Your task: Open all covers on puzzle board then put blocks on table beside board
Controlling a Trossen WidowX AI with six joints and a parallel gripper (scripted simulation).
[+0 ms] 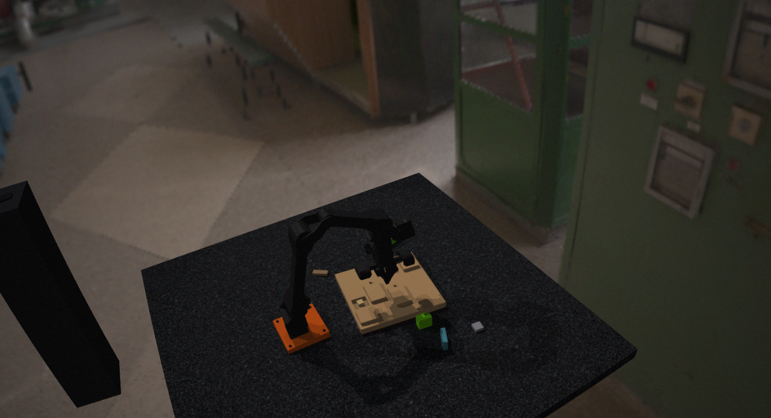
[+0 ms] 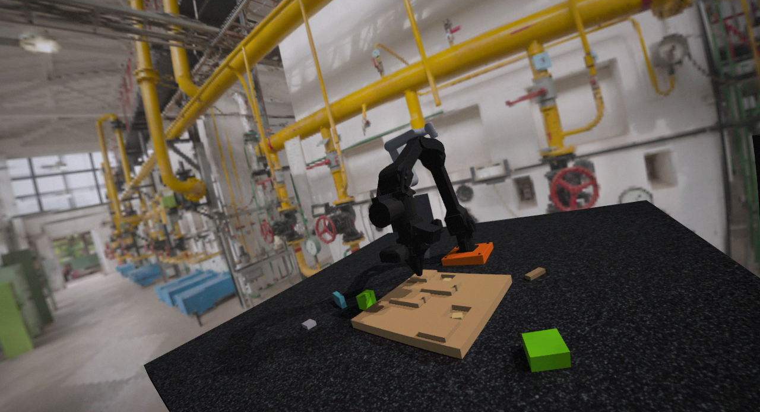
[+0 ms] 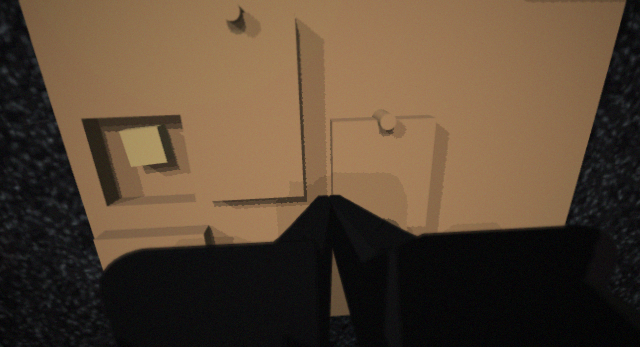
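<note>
Right now my gripper tip is 2 cm short of the tan puzzle board, 3 cm to the right of it and 6 cm above it. Also, from my gripper tip: teal block: 7 cm ahead, 26 cm to the right, 6 cm below; grey block: 19 cm ahead, 26 cm to the right, 7 cm below; small green cube: 5 cm ahead, 16 cm to the right, 6 cm below.
</note>
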